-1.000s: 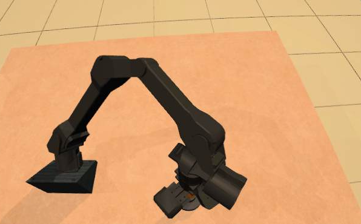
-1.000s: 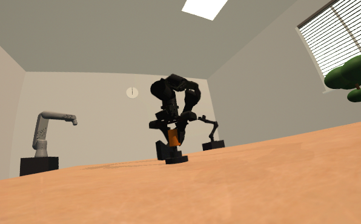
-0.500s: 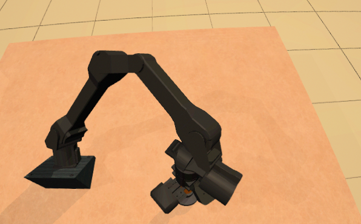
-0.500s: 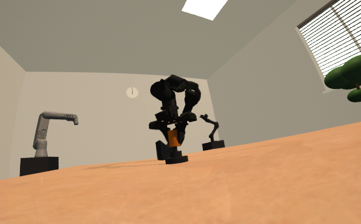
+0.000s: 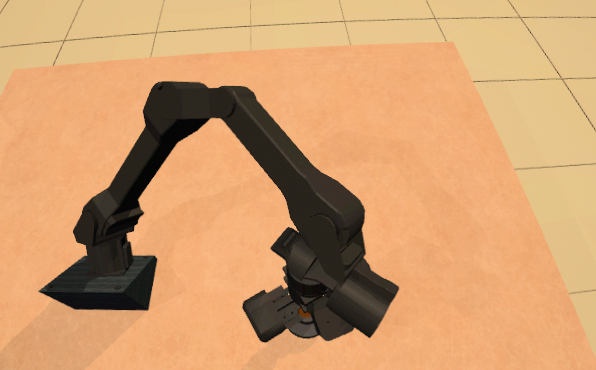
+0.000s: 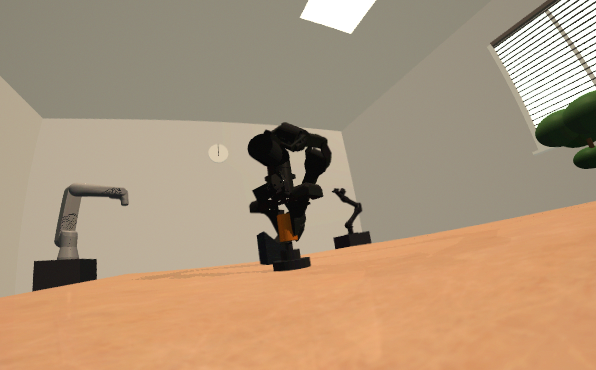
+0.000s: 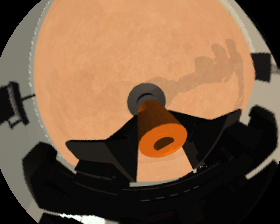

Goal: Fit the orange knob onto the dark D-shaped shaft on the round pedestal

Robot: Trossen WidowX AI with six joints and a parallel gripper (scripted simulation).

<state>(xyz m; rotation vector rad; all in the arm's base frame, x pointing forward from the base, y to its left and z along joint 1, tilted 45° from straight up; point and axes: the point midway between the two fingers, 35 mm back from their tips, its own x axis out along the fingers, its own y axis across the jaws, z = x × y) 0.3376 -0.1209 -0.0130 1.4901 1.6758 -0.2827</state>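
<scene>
Now: the orange knob 20 mm above my gripper tip. Round my gripper tip: dark round pedestal 40 mm below.
</scene>
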